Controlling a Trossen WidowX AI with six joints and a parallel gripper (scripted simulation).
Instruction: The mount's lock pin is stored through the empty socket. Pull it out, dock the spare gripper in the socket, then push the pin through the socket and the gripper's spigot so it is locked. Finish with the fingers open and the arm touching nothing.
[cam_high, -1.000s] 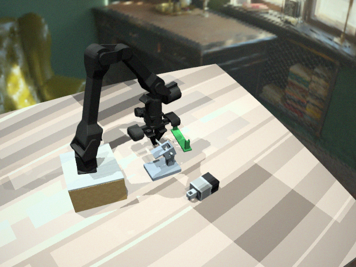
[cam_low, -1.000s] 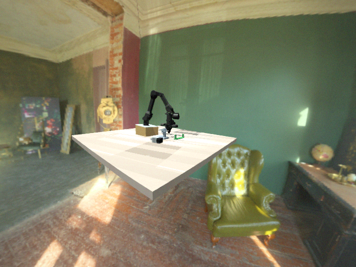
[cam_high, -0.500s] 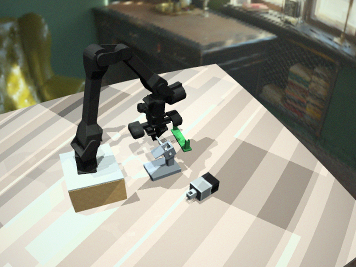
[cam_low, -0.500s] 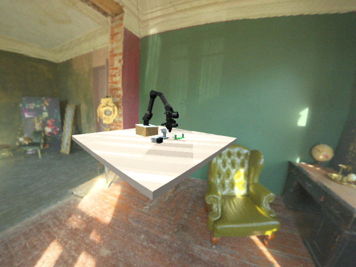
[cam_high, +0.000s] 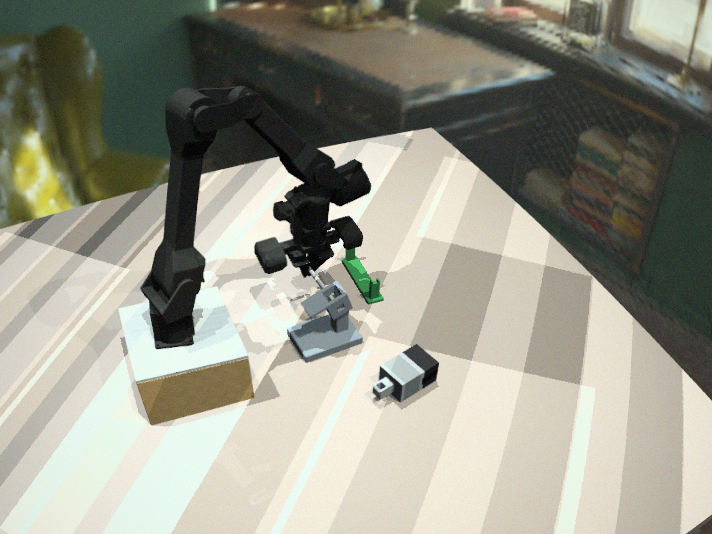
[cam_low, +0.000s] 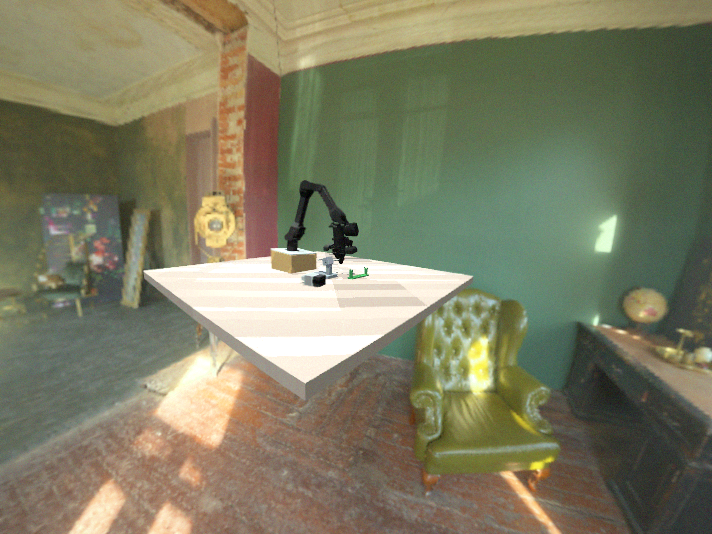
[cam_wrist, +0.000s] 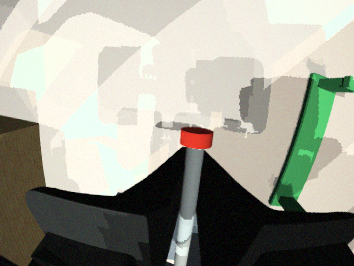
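The green rack is 11 cm ahead of my gripper tip, 3 cm below it and 2 cm to the left of it. Round my gripper tip: spare gripper (26 cm to the right, 10 cm ahead, 3 cm below); grey mount (11 cm to the right, 1 cm ahead).
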